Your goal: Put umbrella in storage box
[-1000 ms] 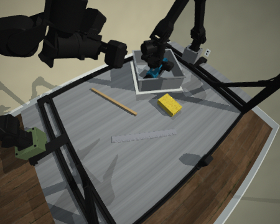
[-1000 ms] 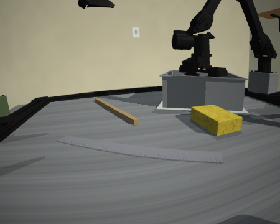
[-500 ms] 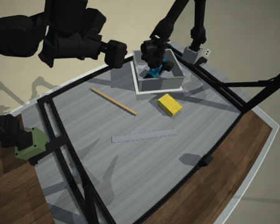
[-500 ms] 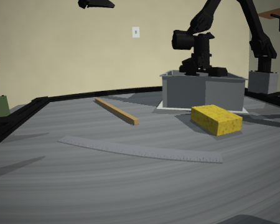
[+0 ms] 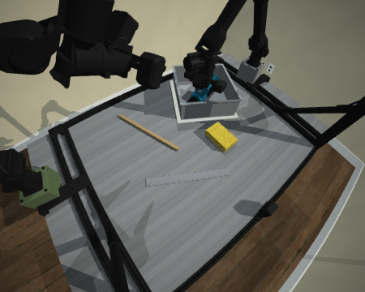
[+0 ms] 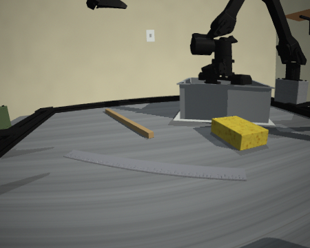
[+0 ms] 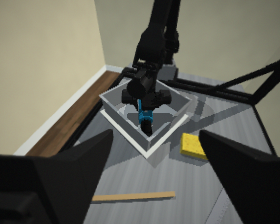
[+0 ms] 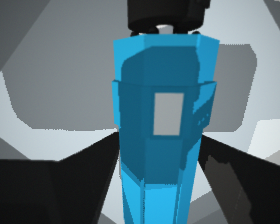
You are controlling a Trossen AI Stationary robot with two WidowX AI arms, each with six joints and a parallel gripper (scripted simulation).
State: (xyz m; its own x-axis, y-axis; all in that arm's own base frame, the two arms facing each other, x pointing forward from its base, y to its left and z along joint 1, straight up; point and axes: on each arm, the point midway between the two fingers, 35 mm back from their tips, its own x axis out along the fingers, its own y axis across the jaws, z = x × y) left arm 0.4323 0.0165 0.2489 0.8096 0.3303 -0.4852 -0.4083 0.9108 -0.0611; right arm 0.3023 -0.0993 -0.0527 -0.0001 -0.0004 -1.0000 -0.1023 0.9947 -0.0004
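My right gripper is now 10 mm above the grey storage box. The rest, counted from my right hand: wooden stick: 20 mm behind, 320 mm to the left, 50 mm below; grey ruler: 280 mm behind, 300 mm to the left, 50 mm below; folded umbrella: 20 mm below.
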